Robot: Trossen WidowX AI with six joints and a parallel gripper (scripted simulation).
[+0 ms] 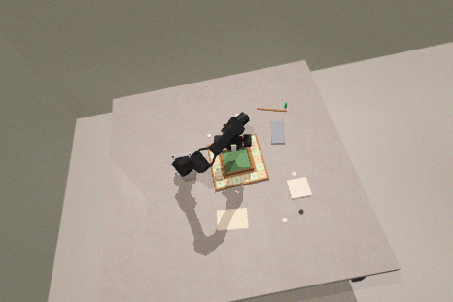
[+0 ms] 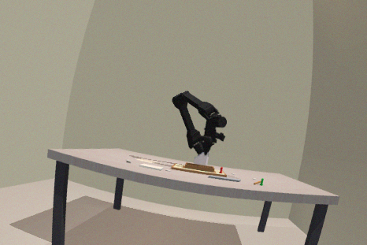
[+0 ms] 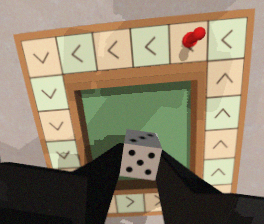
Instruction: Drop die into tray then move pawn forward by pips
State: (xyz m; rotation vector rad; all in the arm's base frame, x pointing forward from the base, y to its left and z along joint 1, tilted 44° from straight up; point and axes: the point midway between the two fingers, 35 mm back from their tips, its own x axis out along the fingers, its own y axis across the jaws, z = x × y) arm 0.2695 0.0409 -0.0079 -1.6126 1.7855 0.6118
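My gripper tip is now 6 cm short of the red pawn, 10 cm to the right of it and 7 cm above it. From my gripper tip the other things lie so: white die right at my gripper tip; grey card 26 cm ahead, 12 cm to the left, 9 cm below; black disc 27 cm ahead, 35 cm to the right, 9 cm below.
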